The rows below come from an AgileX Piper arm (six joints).
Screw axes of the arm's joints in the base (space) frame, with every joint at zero. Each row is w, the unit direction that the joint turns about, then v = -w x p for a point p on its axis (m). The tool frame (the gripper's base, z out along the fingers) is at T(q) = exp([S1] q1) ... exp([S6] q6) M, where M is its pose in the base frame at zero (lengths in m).
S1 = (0, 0, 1, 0, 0, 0)
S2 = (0, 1, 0, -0.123, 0, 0)
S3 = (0, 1, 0, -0.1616, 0, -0.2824)
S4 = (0.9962, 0, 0.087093, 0, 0.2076, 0)
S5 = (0, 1, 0, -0.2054, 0, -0.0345)
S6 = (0.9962, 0, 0.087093, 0, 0.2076, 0)
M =
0.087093 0 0.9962 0.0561
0 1 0 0
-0.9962 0 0.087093 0.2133
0 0 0 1
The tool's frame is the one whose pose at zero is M.
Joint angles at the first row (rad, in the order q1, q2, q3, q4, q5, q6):
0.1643 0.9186 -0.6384 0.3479 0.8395 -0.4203
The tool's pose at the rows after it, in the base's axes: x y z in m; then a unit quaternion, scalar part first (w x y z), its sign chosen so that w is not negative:
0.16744 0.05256 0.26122 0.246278 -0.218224 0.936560 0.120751
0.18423 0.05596 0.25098 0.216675 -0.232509 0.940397 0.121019
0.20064 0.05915 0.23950 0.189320 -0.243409 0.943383 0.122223
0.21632 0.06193 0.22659 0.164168 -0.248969 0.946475 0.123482
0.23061 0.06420 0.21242 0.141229 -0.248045 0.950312 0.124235
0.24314 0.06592 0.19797 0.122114 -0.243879 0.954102 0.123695
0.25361 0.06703 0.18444 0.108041 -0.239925 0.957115 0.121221
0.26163 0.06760 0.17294 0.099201 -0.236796 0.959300 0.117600
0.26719 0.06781 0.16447 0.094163 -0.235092 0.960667 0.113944
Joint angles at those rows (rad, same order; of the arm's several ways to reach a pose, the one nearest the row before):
0.1689 1.0178 -0.6628 0.3569 0.8402 -0.4659
0.1697 1.1166 -0.6889 0.3647 0.8346 -0.5073
0.1700 1.2135 -0.7158 0.3726 0.8263 -0.5430
0.1700 1.3073 -0.7419 0.3788 0.8136 -0.5678
0.1700 1.3960 -0.7651 0.3826 0.7961 -0.5783
0.1700 1.4767 -0.7852 0.3844 0.7741 -0.5812
0.1700 1.5460 -0.8019 0.3834 0.7488 -0.5822
0.1700 1.6004 -0.8139 0.3810 0.7226 -0.5826
0.1700 1.6388 -0.8222 0.3776 0.7012 -0.5830

